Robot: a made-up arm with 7 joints.
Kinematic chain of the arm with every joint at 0, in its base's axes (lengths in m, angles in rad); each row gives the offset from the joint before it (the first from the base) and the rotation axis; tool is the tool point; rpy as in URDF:
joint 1: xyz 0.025 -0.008 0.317 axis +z
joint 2: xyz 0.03 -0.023 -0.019 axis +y
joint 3: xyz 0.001 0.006 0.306 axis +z
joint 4: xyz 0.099 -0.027 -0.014 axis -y
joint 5: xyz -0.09 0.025 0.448 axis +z
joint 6: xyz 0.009 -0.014 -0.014 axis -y
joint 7: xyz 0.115 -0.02 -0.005 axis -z
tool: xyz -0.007 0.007 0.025 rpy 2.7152 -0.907 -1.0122
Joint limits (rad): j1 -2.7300..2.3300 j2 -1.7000..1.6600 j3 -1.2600..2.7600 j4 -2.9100..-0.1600 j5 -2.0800..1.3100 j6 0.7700..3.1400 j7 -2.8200..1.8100
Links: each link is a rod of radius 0.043 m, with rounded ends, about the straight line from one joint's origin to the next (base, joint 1, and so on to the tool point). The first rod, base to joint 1, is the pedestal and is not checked.
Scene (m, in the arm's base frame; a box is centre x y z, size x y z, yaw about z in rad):
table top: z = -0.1
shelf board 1: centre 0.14 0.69 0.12 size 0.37 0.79 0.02 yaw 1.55
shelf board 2: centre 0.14 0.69 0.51 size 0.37 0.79 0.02 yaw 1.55
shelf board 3: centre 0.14 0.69 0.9 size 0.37 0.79 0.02 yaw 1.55
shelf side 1: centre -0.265 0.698 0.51 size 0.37 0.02 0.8 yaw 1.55
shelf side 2: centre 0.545 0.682 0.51 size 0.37 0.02 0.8 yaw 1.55
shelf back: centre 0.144 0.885 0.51 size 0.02 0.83 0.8 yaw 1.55
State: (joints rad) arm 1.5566 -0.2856 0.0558 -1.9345 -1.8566 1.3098 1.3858
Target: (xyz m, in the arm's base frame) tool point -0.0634 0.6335 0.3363
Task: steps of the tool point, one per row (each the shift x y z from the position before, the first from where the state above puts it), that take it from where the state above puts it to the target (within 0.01 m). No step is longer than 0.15 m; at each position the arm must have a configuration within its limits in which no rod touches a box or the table.
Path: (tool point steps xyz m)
1: -0.0032 -0.0899 0.0225
2: -0.0019 -0.0862 -0.0008
3: -0.0001 -0.0763 -0.0217
4: -0.0372 0.0480 -0.1176
5: -0.0318 0.0045 -0.1211
6: -0.0232 -0.0354 -0.1082
7: -0.0027 0.0951 0.0175
8: 0.0018 0.0922 0.0005
9: 0.0065 0.0826 -0.0180

